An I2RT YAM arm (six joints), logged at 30 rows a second.
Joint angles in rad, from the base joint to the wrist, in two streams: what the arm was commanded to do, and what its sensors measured. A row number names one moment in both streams.
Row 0, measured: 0.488 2.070 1.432 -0.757 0.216 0.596
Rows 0 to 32, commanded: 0.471 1.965 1.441 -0.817 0.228 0.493; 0.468 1.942 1.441 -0.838 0.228 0.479; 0.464 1.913 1.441 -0.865 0.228 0.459; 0.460 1.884 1.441 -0.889 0.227 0.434; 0.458 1.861 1.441 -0.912 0.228 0.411; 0.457 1.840 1.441 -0.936 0.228 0.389; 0.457 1.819 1.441 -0.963 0.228 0.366; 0.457 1.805 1.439 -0.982 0.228 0.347; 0.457 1.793 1.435 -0.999 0.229 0.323; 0.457 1.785 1.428 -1.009 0.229 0.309; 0.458 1.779 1.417 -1.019 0.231 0.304; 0.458 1.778 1.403 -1.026 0.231 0.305; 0.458 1.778 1.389 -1.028 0.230 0.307; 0.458 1.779 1.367 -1.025 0.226 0.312; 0.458 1.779 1.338 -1.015 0.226 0.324; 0.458 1.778 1.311 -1.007 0.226 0.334; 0.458 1.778 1.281 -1.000 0.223 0.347; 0.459 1.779 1.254 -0.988 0.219 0.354; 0.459 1.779 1.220 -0.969 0.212 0.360; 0.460 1.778 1.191 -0.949 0.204 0.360; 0.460 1.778 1.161 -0.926 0.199 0.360; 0.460 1.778 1.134 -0.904 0.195 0.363; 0.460 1.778 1.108 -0.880 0.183 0.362; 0.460 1.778 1.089 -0.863 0.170 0.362; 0.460 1.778 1.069 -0.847 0.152 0.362; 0.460 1.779 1.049 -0.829 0.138 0.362; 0.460 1.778 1.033 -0.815 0.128 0.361; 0.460 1.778 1.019 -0.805 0.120 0.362; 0.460 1.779 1.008 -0.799 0.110 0.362; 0.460 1.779 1.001 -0.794 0.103 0.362; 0.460 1.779 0.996 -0.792 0.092 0.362; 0.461 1.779 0.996 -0.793 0.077 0.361; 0.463 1.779 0.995 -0.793 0.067 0.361
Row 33, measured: 0.464 1.768 1.021 -0.799 0.136 0.353
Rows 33 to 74, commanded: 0.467 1.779 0.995 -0.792 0.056 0.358; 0.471 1.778 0.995 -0.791 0.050 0.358; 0.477 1.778 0.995 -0.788 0.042 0.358; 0.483 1.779 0.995 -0.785 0.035 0.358; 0.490 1.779 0.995 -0.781 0.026 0.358; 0.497 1.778 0.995 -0.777 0.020 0.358; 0.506 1.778 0.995 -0.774 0.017 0.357; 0.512 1.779 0.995 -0.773 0.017 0.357; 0.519 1.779 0.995 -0.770 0.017 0.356; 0.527 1.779 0.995 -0.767 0.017 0.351; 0.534 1.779 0.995 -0.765 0.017 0.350; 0.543 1.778 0.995 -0.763 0.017 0.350; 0.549 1.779 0.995 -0.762 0.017 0.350; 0.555 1.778 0.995 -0.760 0.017 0.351; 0.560 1.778 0.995 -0.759 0.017 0.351; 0.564 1.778 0.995 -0.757 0.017 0.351; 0.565 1.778 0.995 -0.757 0.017 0.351; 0.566 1.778 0.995 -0.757 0.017 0.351; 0.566 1.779 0.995 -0.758 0.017 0.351; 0.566 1.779 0.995 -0.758 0.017 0.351; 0.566 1.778 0.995 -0.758 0.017 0.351; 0.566 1.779 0.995 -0.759 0.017 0.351; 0.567 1.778 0.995 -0.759 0.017 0.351; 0.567 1.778 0.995 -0.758 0.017 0.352; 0.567 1.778 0.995 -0.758 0.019 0.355; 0.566 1.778 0.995 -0.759 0.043 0.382; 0.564 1.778 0.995 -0.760 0.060 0.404; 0.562 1.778 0.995 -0.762 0.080 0.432; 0.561 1.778 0.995 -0.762 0.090 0.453; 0.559 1.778 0.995 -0.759 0.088 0.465; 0.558 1.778 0.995 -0.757 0.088 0.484; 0.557 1.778 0.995 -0.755 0.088 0.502; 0.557 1.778 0.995 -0.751 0.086 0.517; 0.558 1.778 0.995 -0.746 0.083 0.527; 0.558 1.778 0.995 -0.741 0.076 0.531; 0.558 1.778 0.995 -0.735 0.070 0.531; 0.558 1.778 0.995 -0.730 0.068 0.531; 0.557 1.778 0.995 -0.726 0.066 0.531; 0.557 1.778 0.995 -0.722 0.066 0.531; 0.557 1.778 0.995 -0.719 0.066 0.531; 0.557 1.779 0.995 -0.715 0.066 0.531; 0.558 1.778 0.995 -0.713 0.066 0.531
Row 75, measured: 0.558 1.766 1.016 -0.723 0.060 0.505
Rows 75 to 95, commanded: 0.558 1.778 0.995 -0.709 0.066 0.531; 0.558 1.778 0.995 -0.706 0.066 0.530; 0.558 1.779 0.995 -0.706 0.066 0.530; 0.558 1.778 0.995 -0.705 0.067 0.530; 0.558 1.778 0.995 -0.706 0.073 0.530; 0.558 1.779 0.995 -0.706 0.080 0.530; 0.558 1.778 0.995 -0.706 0.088 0.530; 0.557 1.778 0.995 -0.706 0.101 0.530; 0.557 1.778 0.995 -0.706 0.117 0.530; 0.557 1.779 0.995 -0.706 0.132 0.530; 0.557 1.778 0.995 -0.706 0.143 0.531; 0.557 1.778 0.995 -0.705 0.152 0.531; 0.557 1.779 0.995 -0.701 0.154 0.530; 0.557 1.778 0.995 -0.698 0.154 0.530; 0.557 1.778 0.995 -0.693 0.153 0.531; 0.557 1.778 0.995 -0.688 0.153 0.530; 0.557 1.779 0.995 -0.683 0.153 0.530; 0.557 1.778 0.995 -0.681 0.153 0.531; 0.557 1.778 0.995 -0.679 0.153 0.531; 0.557 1.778 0.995 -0.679 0.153 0.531; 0.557 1.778 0.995 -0.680 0.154 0.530
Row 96, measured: 0.558 1.766 1.008 -0.683 0.126 0.516
